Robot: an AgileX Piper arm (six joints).
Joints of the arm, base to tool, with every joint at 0 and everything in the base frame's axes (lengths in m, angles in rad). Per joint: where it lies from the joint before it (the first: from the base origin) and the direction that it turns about. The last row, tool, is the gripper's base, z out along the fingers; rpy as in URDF.
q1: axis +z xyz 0 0 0.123
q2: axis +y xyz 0 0 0
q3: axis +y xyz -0.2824 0 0.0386
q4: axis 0.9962 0 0.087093 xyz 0.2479 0 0.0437
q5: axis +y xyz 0 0 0
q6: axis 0.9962 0 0.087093 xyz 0.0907 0 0.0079
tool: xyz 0 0 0 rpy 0 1.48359 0
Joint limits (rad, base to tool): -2.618..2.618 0..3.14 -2.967..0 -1.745..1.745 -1.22..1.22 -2.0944..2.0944
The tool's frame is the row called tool.
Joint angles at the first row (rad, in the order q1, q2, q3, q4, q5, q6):
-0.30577 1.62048 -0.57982 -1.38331 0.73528 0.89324
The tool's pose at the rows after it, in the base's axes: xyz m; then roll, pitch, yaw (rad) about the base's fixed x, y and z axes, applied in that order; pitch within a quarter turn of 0, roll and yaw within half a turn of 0:
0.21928 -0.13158 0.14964 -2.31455 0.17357 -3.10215
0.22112 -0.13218 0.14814 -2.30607 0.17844 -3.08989
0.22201 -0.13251 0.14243 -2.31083 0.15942 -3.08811
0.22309 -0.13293 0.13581 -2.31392 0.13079 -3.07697
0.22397 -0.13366 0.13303 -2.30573 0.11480 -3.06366
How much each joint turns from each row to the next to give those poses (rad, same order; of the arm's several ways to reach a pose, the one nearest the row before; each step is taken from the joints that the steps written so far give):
0.00000 0.00471 0.00001 -0.05096 -0.01568 0.04120
-0.00001 0.00977 0.00000 -0.03179 -0.00317 0.02577
0.00002 0.02385 0.00001 -0.00848 0.00002 0.00675
-0.00001 0.02802 -0.00002 -0.01392 0.00000 0.00025
-0.00002 0.01447 0.00001 -0.02089 0.00493 0.00451

